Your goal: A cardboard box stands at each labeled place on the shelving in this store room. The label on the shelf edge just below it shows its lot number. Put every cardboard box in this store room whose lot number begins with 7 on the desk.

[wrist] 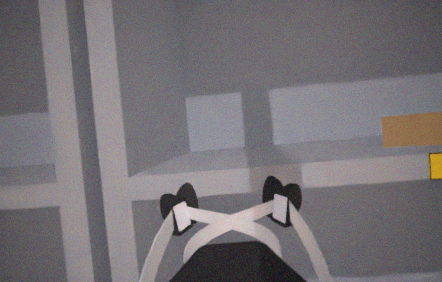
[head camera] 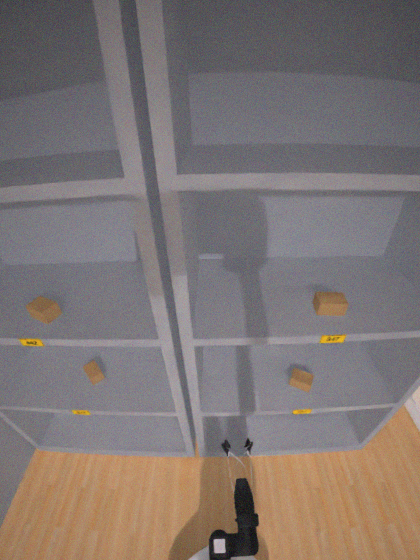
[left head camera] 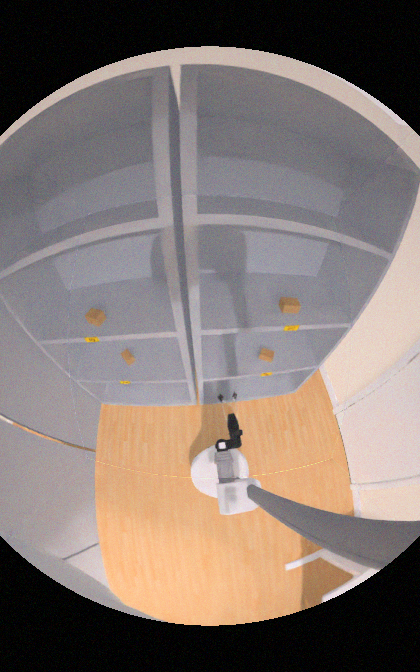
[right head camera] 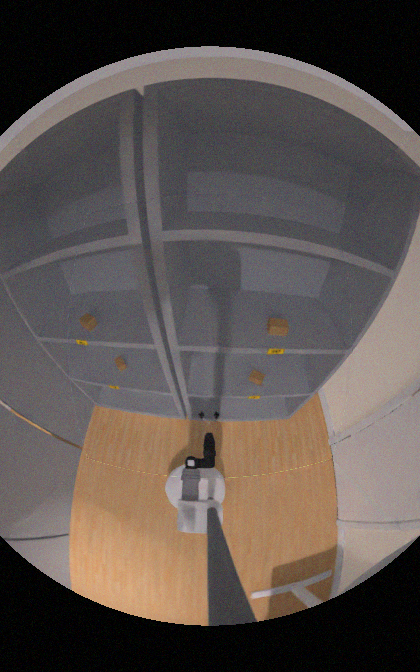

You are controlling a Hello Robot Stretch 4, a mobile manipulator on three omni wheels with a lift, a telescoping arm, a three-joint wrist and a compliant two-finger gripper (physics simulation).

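Places are measured from the robot's base along level axes (x ahead, y left, z up), in centimetres.
Pixels of known places: gripper, between the fingertips: (wrist: 230, 195) (head camera: 236, 438).
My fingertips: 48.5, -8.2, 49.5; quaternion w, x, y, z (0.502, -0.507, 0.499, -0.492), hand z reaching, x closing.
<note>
Behind a point stands the place of what it marks, as x, y, z.
Four cardboard boxes stand on the shelving: upper right (head camera: 330, 304) @(66.2, -37.6, 101.0) (left head camera: 290, 305) (right head camera: 278, 326), lower right (head camera: 301, 379) @(68.8, -38.2, 55.6) (left head camera: 266, 355) (right head camera: 257, 377), upper left (head camera: 44, 309) @(68.5, 54.0, 101.3) (left head camera: 95, 316) (right head camera: 88, 321) and lower left (head camera: 93, 372) @(75.9, 54.6, 55.6) (left head camera: 128, 356) (right head camera: 120, 363). The upper right label (head camera: 333, 339) @(57.6, -36.8, 94.5) seems to end in 47; its first digit is unclear. The other labels are too blurred to read surely. My gripper (head camera: 238, 446) @(48.5, -8.2, 49.5) (left head camera: 227, 397) (right head camera: 209, 415) (wrist: 230, 195) @(48.5, -8.2, 49.5) is open and empty before the right bay, near its left post. In the wrist view, part of a box (wrist: 412, 131) @(67.7, -37.3, 52.9) and a cut-off yellow label (wrist: 436, 166) @(57.7, -33.6, 48.9) show at the right edge.
Two grey shelf posts (head camera: 177, 280) @(59.1, 7.7, 117.5) (wrist: 107, 125) @(59.1, 7.5, 57.6) stand side by side left of my gripper, with a narrow gap between them. A wall (left head camera: 380, 440) rises to the right. White bars (left head camera: 302, 561) (right head camera: 265, 593) show low at the right rear; the desk is not clearly identifiable.
</note>
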